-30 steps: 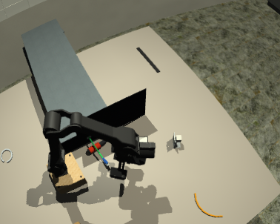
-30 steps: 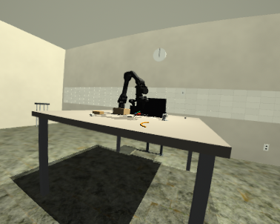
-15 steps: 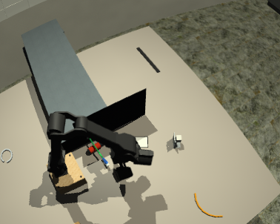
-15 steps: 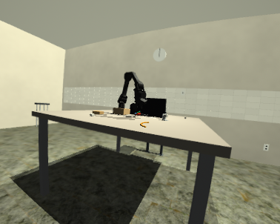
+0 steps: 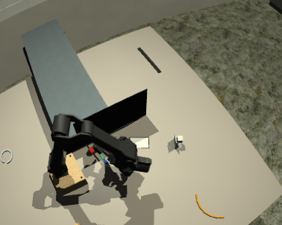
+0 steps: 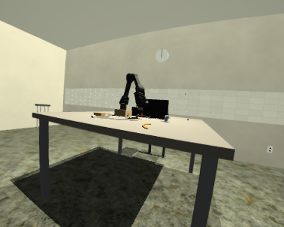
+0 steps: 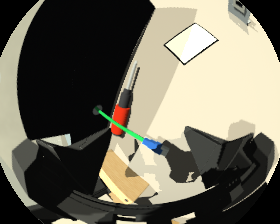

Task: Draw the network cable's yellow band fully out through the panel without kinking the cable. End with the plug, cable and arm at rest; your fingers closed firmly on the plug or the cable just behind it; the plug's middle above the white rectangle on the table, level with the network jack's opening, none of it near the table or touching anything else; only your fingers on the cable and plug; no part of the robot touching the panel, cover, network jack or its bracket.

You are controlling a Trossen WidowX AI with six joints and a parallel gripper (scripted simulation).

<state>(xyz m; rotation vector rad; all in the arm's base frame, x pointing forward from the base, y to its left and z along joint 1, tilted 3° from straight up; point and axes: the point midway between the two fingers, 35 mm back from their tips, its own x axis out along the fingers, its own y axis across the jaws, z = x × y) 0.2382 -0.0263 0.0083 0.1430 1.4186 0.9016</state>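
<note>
Right now the blue plug is 50 mm below my hand and 30 mm behind it. Round my hand: long grey cover 580 mm to the left, 100 mm behind, 20 mm above; then network jack 300 mm ahead, 40 mm below, 30 mm to the right; then white rectangle 140 mm ahead, 80 mm below, 50 mm to the left.
</note>
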